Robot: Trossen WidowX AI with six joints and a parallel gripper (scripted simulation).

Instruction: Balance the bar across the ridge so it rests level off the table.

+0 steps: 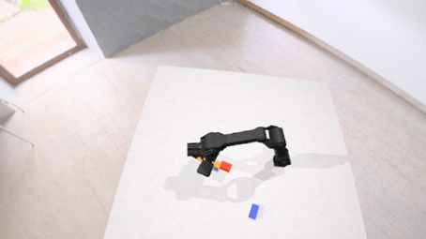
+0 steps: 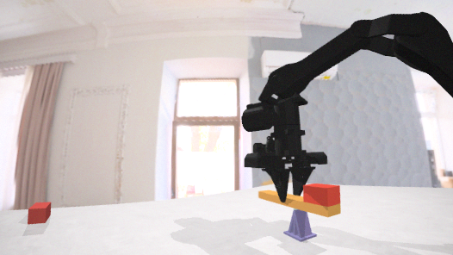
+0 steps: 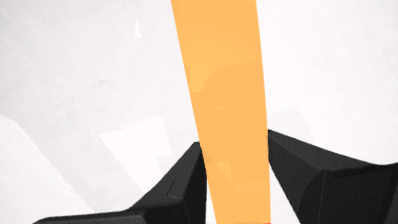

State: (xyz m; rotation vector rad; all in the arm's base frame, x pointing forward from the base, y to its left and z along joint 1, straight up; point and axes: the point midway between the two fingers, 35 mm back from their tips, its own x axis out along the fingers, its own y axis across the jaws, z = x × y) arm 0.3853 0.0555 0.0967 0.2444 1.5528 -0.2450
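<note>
Now: gripper tip 30 mm past the ridge, 10 mm to the right of it and 10 mm above it. Also, from my gripper tip: blue block: 240 mm behind, 220 mm to the left, 50 mm below; red block: 350 mm ahead, 440 mm to the left, 50 mm below.
</note>
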